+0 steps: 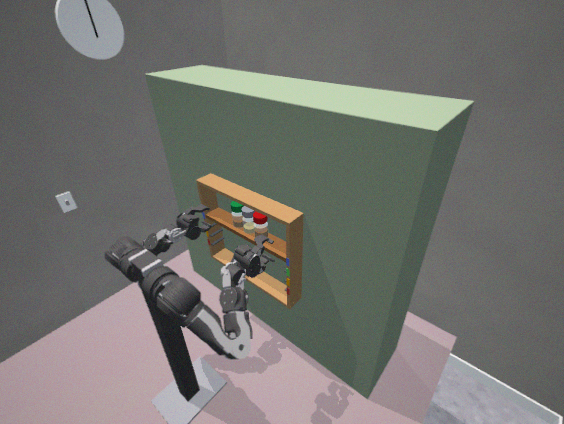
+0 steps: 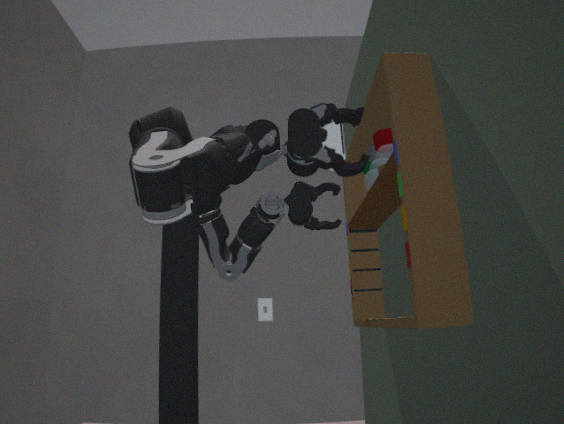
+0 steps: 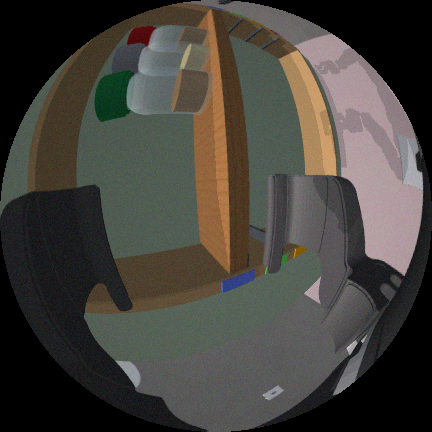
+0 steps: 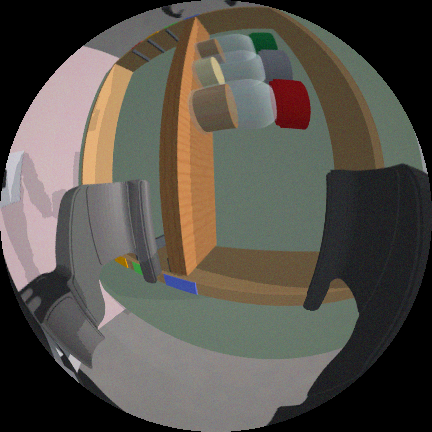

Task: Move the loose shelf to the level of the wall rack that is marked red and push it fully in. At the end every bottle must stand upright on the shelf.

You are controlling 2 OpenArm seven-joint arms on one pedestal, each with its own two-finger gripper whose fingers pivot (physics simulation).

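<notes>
The loose wooden shelf (image 1: 227, 222) (image 2: 380, 200) (image 3: 220, 150) (image 4: 185, 175) sits level in the wall rack (image 1: 295, 260) (image 2: 430, 175) at the blue marks, above the green, yellow and red (image 1: 288, 291) (image 2: 408, 254) ones. The green-capped bottle (image 1: 237, 215) (image 3: 155, 94) (image 4: 240, 47), grey-capped bottle (image 1: 248, 217) (image 3: 160, 60) (image 4: 240, 69) and red-capped bottle (image 1: 260, 225) (image 2: 384, 140) (image 3: 170, 38) (image 4: 250, 104) stand upright on it. My left gripper (image 1: 209, 218) (image 2: 340, 206) (image 3: 199, 287) is open before the shelf's left end. My right gripper (image 1: 271, 251) (image 2: 364, 137) (image 4: 231, 292) is open before its right end.
Dark slot ledges (image 2: 366, 270) line the rack's inner side below the shelf. The rack's bottom board (image 3: 320, 135) (image 4: 102, 135) lies beneath. The green wall block (image 1: 360, 200) stands behind the rack. The robot's black pedestal (image 1: 172, 345) (image 2: 179, 320) stands in front.
</notes>
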